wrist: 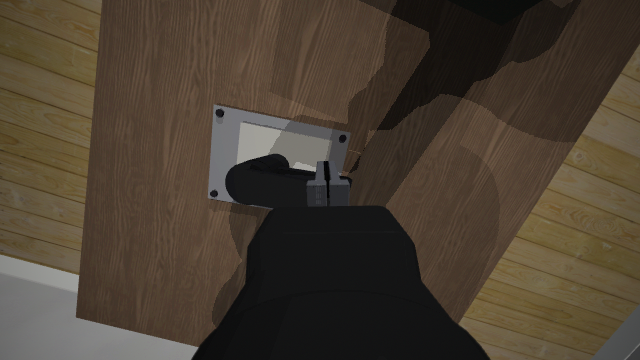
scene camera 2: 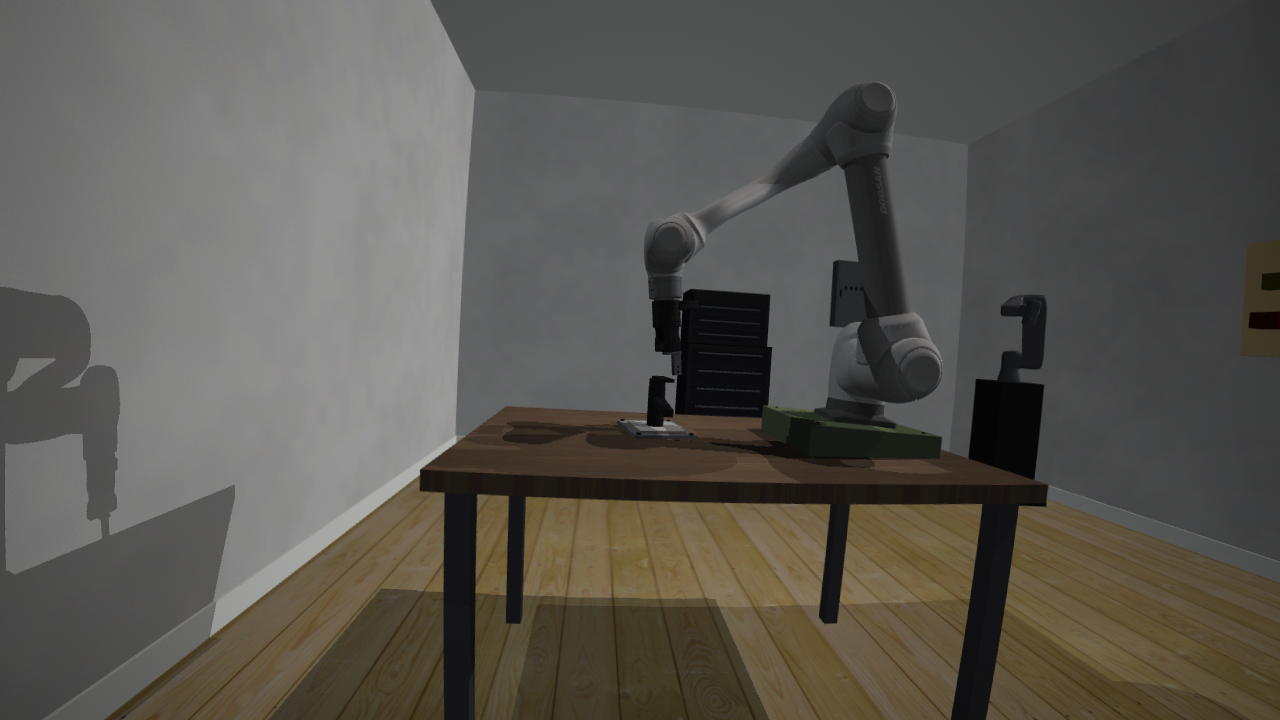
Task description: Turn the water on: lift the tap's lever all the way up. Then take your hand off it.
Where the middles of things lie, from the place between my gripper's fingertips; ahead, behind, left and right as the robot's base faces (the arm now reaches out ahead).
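Taking the light grey plate (wrist: 226,123) as my reference, I find my hand 160 mm above it, 60 mm to the left of it and 50 mm short of it.
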